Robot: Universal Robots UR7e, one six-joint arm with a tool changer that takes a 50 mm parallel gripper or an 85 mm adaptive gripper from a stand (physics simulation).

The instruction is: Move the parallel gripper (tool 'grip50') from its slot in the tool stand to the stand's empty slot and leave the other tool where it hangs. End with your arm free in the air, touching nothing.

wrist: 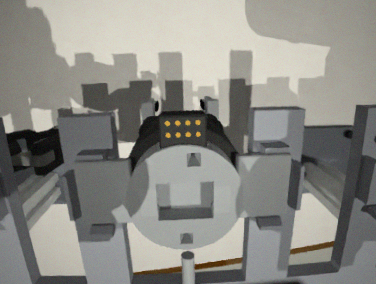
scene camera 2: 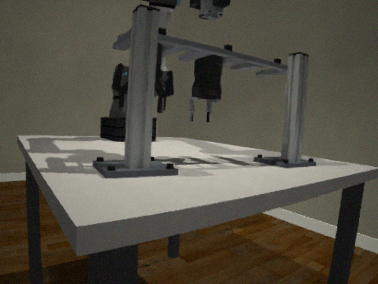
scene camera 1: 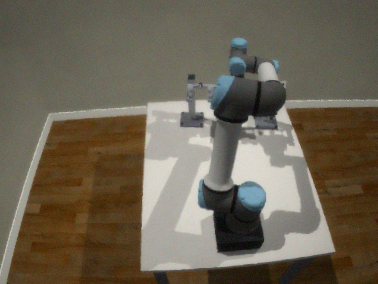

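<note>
A tool stand (wrist: 326, 161) is here in the scene, and I can see a parallel gripper (scene camera 2: 208, 70) as well.
</note>
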